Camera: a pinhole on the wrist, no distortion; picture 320 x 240 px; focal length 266.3 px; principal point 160.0 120.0 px. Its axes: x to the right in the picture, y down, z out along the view. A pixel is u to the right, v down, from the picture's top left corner.
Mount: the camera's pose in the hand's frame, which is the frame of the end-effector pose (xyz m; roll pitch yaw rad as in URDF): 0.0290 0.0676 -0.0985 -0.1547 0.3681 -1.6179
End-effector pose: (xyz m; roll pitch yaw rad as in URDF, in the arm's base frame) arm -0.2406 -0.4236 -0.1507 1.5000 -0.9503 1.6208
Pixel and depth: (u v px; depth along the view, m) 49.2 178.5 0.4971
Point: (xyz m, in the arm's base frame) 0.1689 -0.3684 0.0880
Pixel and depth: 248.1 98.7 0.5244
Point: 0.0947 -0.1644 -0.2600
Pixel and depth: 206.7 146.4 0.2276
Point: -0.1478 -0.3352 -0.1112
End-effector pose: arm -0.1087 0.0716 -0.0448 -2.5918 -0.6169 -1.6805
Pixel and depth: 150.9 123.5 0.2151
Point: -0.0637 -0.0335 -0.0786
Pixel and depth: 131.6 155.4 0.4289
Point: 0.0596 -0.2048 -0.1534
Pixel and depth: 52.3 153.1 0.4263
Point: -0.0249 -0.2544 -0.2338
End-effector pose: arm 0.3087 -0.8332 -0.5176 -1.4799 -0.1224 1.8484
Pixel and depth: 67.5 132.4 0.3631
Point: 0.0082 -0.8109 -0.5332
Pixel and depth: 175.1 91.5 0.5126
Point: -0.0403 -0.9102 -0.3347
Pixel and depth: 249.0 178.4 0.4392
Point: 0.0588 -0.7521 -0.2494
